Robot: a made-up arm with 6 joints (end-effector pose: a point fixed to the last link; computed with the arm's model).
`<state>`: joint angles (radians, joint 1 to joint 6).
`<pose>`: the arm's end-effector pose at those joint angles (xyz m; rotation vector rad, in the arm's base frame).
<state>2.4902 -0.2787 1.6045 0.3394 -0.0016 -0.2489</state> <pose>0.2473 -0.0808 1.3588 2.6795 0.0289 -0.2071</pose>
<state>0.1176 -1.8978 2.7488 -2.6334 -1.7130 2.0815</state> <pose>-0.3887 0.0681 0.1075 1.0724 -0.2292 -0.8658</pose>
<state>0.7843 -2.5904 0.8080 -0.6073 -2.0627 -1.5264</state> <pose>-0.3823 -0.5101 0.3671 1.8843 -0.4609 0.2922</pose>
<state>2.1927 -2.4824 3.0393 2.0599 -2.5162 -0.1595</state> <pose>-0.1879 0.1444 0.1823 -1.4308 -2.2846 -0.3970</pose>
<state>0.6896 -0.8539 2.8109 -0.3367 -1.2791 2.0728</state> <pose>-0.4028 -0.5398 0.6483 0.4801 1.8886 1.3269</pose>
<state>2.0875 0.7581 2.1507 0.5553 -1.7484 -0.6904</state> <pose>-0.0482 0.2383 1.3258 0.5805 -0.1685 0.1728</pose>
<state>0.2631 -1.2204 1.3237 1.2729 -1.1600 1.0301</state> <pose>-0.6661 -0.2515 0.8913 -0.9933 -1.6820 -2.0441</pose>
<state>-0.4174 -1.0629 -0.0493 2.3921 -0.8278 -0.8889</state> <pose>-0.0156 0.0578 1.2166 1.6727 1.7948 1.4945</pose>
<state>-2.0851 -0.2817 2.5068 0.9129 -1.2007 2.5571</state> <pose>0.1639 0.5307 0.9656 1.8071 -1.5721 0.7173</pose>
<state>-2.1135 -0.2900 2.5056 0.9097 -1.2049 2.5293</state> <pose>0.1794 0.5270 0.9616 1.7899 -1.5537 0.7092</pose>
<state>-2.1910 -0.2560 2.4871 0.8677 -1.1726 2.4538</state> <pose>0.2071 0.5009 0.9932 1.7741 -1.5484 0.6236</pose>
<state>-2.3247 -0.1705 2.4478 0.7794 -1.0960 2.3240</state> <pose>0.2360 0.4421 1.0658 1.7813 -1.5539 0.4601</pose>
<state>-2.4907 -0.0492 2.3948 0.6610 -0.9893 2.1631</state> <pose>0.2387 0.3573 1.1589 1.8364 -1.5573 0.2813</pose>
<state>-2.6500 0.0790 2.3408 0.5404 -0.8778 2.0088</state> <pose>0.2017 0.2742 1.2416 1.9305 -1.5501 0.1588</pose>
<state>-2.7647 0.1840 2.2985 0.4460 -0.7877 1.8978</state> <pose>0.1455 0.2190 1.2946 2.0225 -1.5358 0.1117</pose>
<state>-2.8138 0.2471 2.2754 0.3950 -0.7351 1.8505</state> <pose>0.1017 0.1948 1.3189 2.0799 -1.5269 0.1053</pose>
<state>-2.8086 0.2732 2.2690 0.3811 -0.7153 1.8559</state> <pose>0.0801 0.1892 1.3263 2.1041 -1.5295 0.1060</pose>
